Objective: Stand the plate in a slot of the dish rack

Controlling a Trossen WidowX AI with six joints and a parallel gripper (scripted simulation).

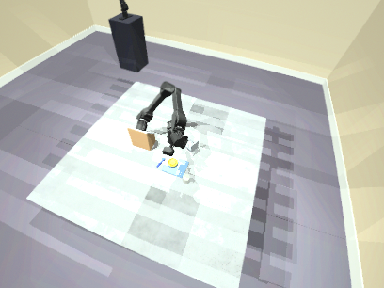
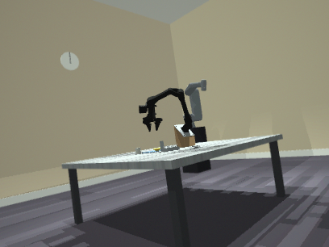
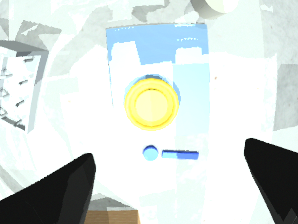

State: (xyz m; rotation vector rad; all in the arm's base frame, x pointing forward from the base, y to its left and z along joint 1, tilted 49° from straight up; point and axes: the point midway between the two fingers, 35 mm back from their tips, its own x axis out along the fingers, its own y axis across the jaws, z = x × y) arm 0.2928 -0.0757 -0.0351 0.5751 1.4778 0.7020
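Right now my gripper tip is 1 cm past the yellow plate and 15 cm above it. From my gripper tip the other things lie so: white cup (12 cm ahead, 8 cm to the right, 14 cm below); then light blue mat (1 cm ahead, 1 cm to the right, 16 cm below); then blue spoon (9 cm behind, 2 cm to the right, 16 cm below).
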